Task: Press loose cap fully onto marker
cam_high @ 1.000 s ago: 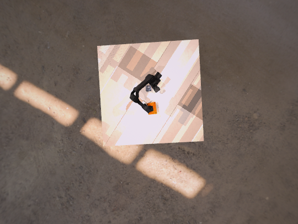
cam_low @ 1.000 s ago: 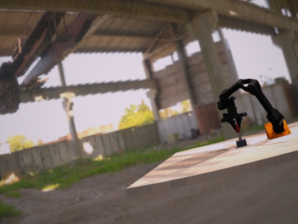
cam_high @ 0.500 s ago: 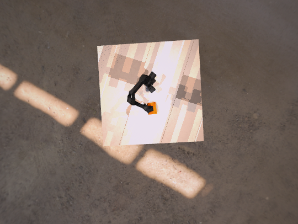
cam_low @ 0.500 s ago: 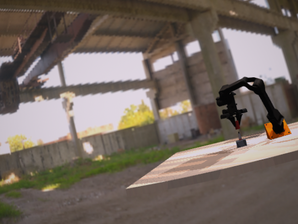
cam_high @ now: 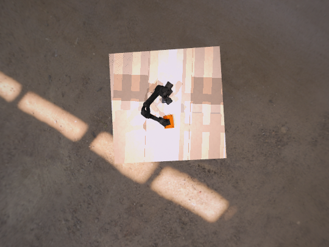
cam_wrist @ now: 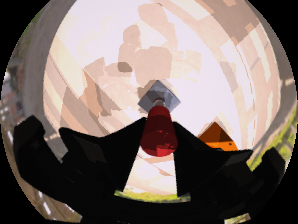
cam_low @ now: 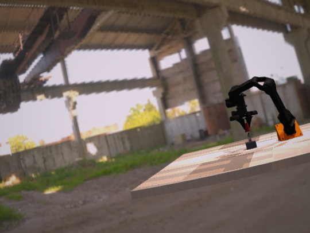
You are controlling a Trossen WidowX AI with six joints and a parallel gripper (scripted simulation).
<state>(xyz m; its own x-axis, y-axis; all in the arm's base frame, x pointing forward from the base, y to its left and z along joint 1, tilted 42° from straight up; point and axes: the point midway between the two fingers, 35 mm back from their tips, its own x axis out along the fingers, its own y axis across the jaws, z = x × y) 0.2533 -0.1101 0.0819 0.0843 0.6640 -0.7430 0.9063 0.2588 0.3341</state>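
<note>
Right now the holder block is 10 cm below my gripper tip. Also, from my gripper tip: red marker cap 1 cm above.
</note>
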